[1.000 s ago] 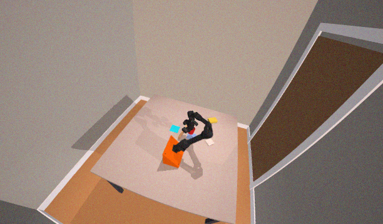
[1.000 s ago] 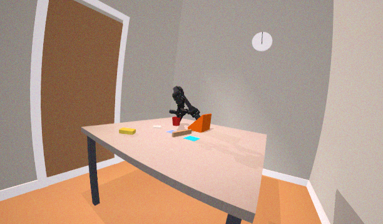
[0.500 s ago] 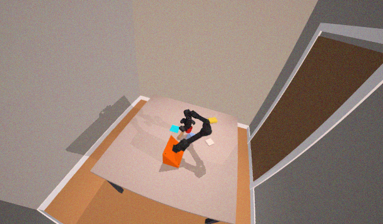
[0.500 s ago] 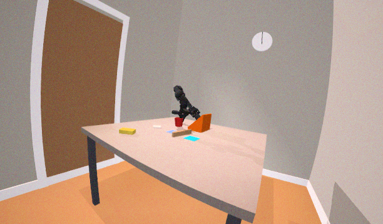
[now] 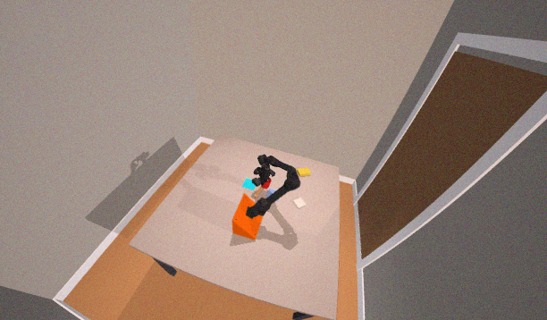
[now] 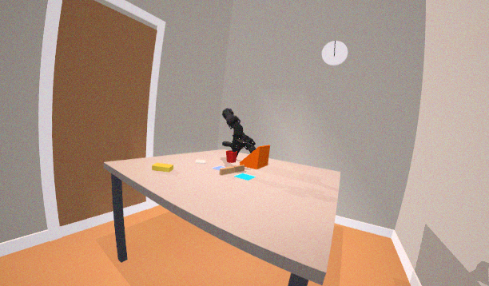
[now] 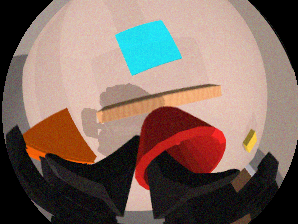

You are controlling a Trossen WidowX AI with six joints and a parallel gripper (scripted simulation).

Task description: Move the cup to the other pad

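Right now my gripper tip is 7 cm short of the cyan pad, 11 cm to the right of it and 11 cm above it. Also, from my gripper tip: wooden bar 4 cm ahead, 1 cm to the left, 9 cm below; then light blue pad 1 cm ahead, 10 cm to the right, 11 cm below; then red cup 2 cm ahead, 2 cm to the right.
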